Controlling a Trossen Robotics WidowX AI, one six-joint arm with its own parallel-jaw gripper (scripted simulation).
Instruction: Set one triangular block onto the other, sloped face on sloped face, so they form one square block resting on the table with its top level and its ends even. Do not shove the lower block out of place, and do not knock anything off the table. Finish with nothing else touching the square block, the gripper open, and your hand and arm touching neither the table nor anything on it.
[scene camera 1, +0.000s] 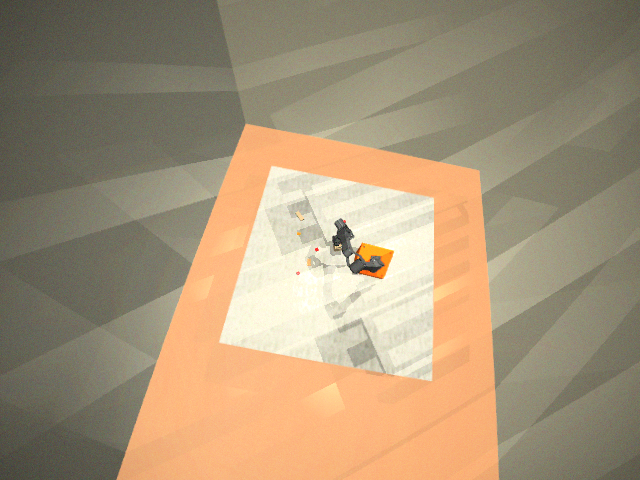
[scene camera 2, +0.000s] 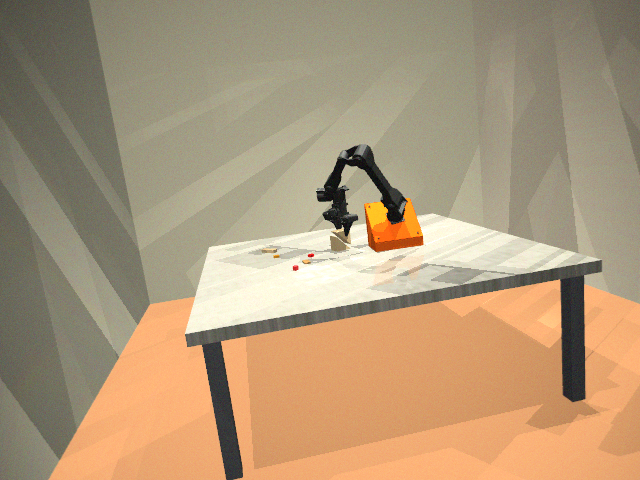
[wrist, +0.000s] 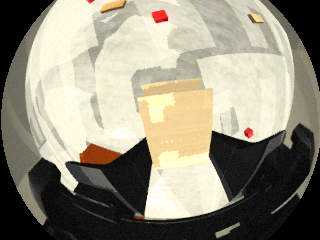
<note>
The gripper (wrist: 176, 134) carries a tan triangular block (wrist: 177, 125).
</note>
